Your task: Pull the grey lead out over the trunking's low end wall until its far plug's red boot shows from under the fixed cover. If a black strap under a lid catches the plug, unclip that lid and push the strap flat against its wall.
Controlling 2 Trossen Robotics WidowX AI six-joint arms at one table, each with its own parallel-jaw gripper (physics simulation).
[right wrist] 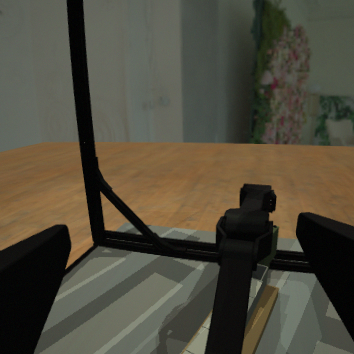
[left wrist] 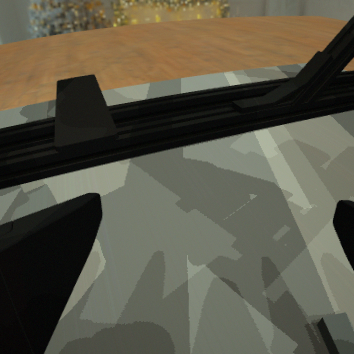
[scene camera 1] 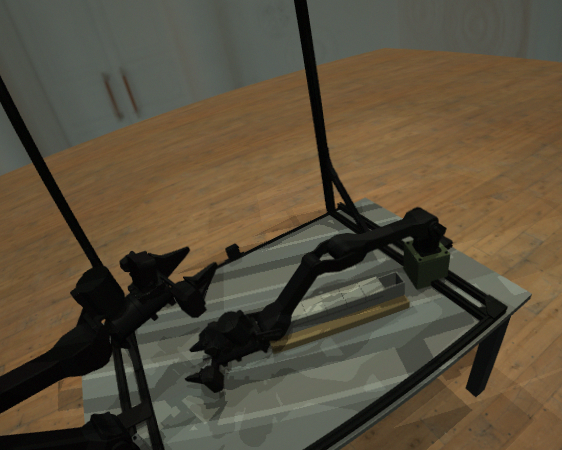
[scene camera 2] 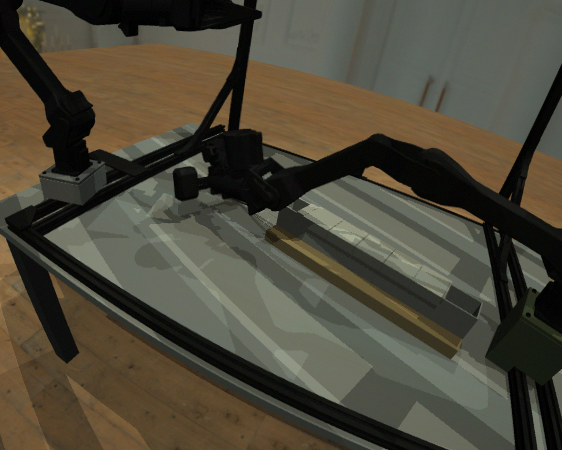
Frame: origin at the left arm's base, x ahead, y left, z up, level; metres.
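Seen in the pictures: left gripper, between the fingertips: [left wrist: 218, 208] [scene camera 1: 188, 364] [scene camera 2: 197, 171]; right gripper, between the fingertips: [right wrist: 184, 230] [scene camera 1: 202, 255] [scene camera 2: 257, 13]; left arm's base, origin of its link: [scene camera 1: 426, 247] [scene camera 2: 553, 316]; right arm's base, origin of its link: [scene camera 2: 72, 167].
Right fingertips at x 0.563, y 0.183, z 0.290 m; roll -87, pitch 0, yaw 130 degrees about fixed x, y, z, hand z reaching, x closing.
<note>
Pixels of each thing's middle, then the offset from my right fingertips to it. "pt": a spot on its surface instead.
- grey trunking, a spot on its surface: [scene camera 2: 452, 316] [scene camera 1: 393, 291] pt dx -0.427, dy -0.103, dz -0.344 m
- small grey block with a dark face, a spot on its surface: [left wrist: 331, 331] pt dx +0.125, dy -0.069, dz -0.390 m
- yellow-brown bar, a spot on its surface: [scene camera 2: 365, 296] [scene camera 1: 352, 324] pt dx -0.290, dy -0.059, dz -0.380 m
The grey trunking [scene camera 1: 397, 288] [scene camera 2: 452, 316] runs lengthwise on the table, with pale lids [scene camera 1: 345, 296] [scene camera 2: 367, 245] [right wrist: 201, 336] in a row and an uncovered stretch at its right end. The left arm hides part of it. My left gripper [scene camera 1: 190, 363] [left wrist: 218, 208] is open, low over the table beyond the trunking's left end. A small grey block with a dark face [left wrist: 331, 331] shows at the lower right of the left wrist view; I cannot tell whether it is the lead's plug. The lead, red boot and straps cannot be made out. My right gripper [scene camera 1: 202, 257] [right wrist: 184, 230] is open, raised, away from the trunking.
A yellow-brown bar [scene camera 1: 345, 325] [scene camera 2: 365, 296] [right wrist: 260, 320] lies alongside the trunking. Black rails edge the table, with upright posts [scene camera 1: 312, 100] [right wrist: 82, 115]. The green base block [scene camera 1: 425, 265] [scene camera 2: 530, 340] of the left arm stands beyond the trunking's right end.
</note>
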